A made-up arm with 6 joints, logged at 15 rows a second.
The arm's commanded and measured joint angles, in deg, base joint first. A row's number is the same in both.
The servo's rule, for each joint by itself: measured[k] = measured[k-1] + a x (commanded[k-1-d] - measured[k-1]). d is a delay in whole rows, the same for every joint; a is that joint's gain. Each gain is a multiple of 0.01, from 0.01 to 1. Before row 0 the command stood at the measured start. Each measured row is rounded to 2 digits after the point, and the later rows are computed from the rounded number. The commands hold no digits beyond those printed.
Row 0, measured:
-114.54, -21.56, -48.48, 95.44, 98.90, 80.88
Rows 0 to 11, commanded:
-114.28, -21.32, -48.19, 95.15, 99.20, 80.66
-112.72, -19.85, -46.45, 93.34, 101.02, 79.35
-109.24, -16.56, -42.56, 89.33, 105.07, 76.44
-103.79, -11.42, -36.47, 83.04, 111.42, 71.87
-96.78, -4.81, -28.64, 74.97, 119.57, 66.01
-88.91, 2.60, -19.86, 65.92, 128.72, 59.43
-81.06, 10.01, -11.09, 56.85, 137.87, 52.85
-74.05, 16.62, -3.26, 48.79, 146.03, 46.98
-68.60, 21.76, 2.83, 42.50, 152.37, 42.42
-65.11, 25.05, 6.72, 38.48, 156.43, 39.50
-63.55, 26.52, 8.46, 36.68, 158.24, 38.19
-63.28, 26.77, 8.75, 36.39, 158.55, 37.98
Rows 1 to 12, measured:
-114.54, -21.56, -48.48, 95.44, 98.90, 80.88
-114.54, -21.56, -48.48, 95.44, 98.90, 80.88
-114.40, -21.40, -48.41, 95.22, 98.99, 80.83
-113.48, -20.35, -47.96, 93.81, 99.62, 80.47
-111.15, -17.77, -46.72, 90.45, 101.31, 79.50
-107.10, -13.45, -44.36, 84.89, 104.44, 77.67
-101.42, -7.57, -40.74, 77.45, 109.13, 74.87
-94.54, -0.65, -35.94, 68.80, 115.20, 71.16
-87.13, 6.60, -30.22, 59.84, 122.23, 66.77
-79.94, 13.41, -24.02, 51.55, 129.61, 62.02
-73.70, 19.09, -17.84, 44.76, 136.67, 57.32
-68.98, 23.14, -12.19, 40.05, 142.80, 53.04
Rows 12 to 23, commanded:
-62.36, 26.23, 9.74, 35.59, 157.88, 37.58
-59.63, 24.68, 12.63, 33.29, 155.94, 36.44
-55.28, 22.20, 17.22, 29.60, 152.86, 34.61
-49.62, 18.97, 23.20, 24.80, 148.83, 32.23
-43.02, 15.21, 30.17, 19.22, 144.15, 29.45
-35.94, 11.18, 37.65, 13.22, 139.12, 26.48
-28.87, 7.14, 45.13, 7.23, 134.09, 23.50
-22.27, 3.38, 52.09, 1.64, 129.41, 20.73
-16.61, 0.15, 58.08, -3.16, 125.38, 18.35
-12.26, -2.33, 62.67, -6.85, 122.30, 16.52
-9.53, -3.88, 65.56, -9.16, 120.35, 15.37
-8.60, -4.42, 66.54, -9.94, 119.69, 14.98
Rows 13 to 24, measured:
-65.99, 25.44, -7.44, 37.52, 147.59, 49.48
-64.50, 26.34, -3.72, 36.67, 150.99, 46.72
-63.32, 26.27, -0.62, 35.86, 153.13, 44.53
-61.29, 25.19, 2.43, 33.93, 154.00, 42.59
-57.98, 23.16, 5.83, 30.68, 153.65, 40.67
-53.38, 20.31, 9.83, 26.27, 152.16, 38.64
-47.68, 16.84, 14.51, 20.98, 149.68, 36.43
-41.22, 12.99, 19.83, 15.16, 146.41, 34.04
-34.43, 9.01, 25.65, 9.21, 142.59, 31.51
-27.74, 5.18, 31.73, 3.53, 138.50, 28.92
-21.62, 1.76, 37.79, -1.49, 134.43, 26.38
-16.47, -1.02, 43.51, -5.51, 130.67, 24.01

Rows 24 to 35, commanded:
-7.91, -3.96, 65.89, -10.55, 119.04, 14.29
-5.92, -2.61, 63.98, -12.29, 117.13, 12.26
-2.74, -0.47, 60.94, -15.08, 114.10, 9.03
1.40, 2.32, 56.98, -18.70, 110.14, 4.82
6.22, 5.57, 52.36, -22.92, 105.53, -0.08
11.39, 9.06, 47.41, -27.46, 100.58, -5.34
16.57, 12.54, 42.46, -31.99, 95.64, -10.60
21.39, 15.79, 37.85, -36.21, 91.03, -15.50
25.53, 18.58, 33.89, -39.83, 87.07, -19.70
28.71, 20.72, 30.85, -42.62, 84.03, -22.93
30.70, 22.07, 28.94, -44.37, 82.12, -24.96
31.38, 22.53, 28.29, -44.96, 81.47, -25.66
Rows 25 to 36, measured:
-12.65, -2.96, 48.58, -8.25, 127.47, 21.94
-10.42, -3.95, 52.71, -9.52, 125.06, 20.27
-9.04, -3.96, 55.74, -10.29, 123.19, 18.83
-7.32, -3.04, 57.64, -11.79, 121.31, 17.25
-4.80, -1.29, 58.40, -14.26, 119.07, 15.28
-1.39, 1.16, 58.07, -17.59, 116.30, 12.77
2.80, 4.16, 56.76, -21.59, 112.96, 9.69
7.52, 7.49, 54.61, -25.99, 109.12, 6.08
12.50, 10.92, 51.82, -30.49, 104.94, 2.08
17.39, 14.23, 48.61, -34.78, 100.63, -2.14
21.87, 17.19, 45.22, -38.57, 96.43, -6.35
25.63, 19.59, 41.91, -41.61, 92.59, -10.33

